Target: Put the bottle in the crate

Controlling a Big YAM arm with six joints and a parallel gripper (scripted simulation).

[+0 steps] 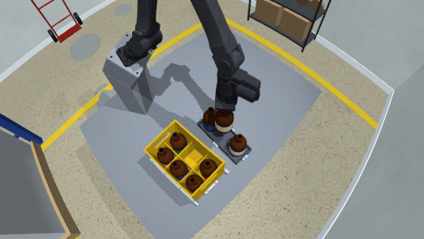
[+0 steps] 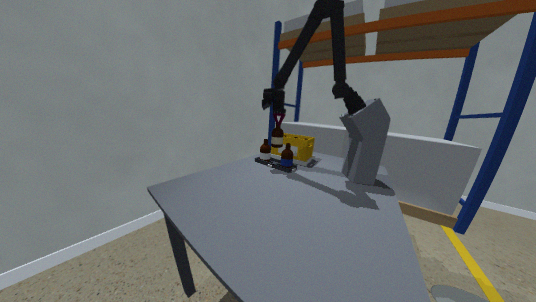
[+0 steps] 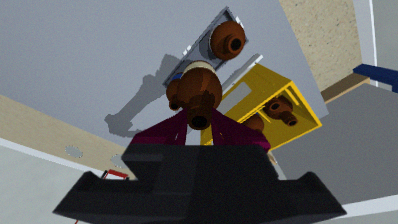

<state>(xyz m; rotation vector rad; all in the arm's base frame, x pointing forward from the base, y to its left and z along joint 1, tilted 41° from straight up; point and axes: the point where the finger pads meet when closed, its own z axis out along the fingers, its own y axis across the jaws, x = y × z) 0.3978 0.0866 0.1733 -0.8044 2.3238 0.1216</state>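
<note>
Now: the glass bottle 6 cm below my hand. Also, from my hand: yellow crate 22 cm to the right, 18 cm below; dark tray 25 cm below.
</note>
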